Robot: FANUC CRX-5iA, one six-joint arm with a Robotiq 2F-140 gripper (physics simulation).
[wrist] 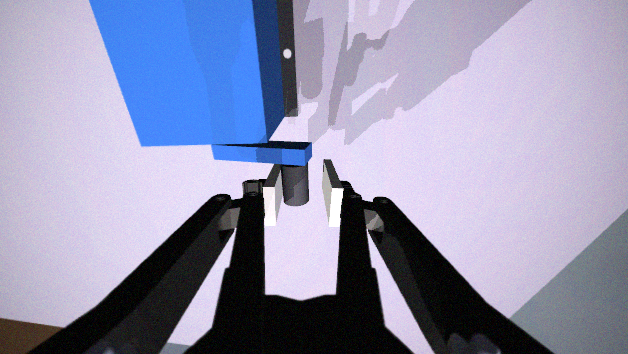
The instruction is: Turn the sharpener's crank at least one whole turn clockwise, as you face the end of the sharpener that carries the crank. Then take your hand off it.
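Places are measured from the arm's base along level axes (x back, y right, z up), in metres.
Where they show: gripper, fingertip midpoint: (303, 172).
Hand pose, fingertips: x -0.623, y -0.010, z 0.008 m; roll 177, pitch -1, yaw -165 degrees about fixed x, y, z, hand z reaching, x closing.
Things, the pixels of their centre, and the offset from my fingertips. "spot": a spot on its surface instead. Level surfaces: height alone.
- sharpener's blue body at a spot on its surface: (200, 75) spot: dx +0.075, dy -0.065, dz +0.068 m
- dark strip at a spot on its surface: (290, 85) spot: dx +0.037, dy -0.073, dz -0.052 m
- crank's dark grey round handle at a spot on its surface: (296, 185) spot: dx +0.008, dy -0.007, dz +0.048 m
- pale surface at its surface level: dz -0.060 m
The sharpener's blue body (200, 75) fills the upper left of the wrist view, with a dark strip (290, 85) bearing a white dot along its right side. The crank's blue arm (260, 154) lies crosswise at the near end of the body, reaching right. The crank's dark grey round handle (296, 185) sticks out from the arm's right end towards me. My gripper (303, 172) is partly open, with its two pale pads on either side of the handle. The handle is close to the left pad, and a gap shows to the right pad. Whether the left pad touches it I cannot tell.
A pale surface (475, 190) lies beneath the sharpener, with grey shadows to the right of the body. A grey-green area (590, 300) shows at the lower right and a brown area (25, 336) at the lower left.
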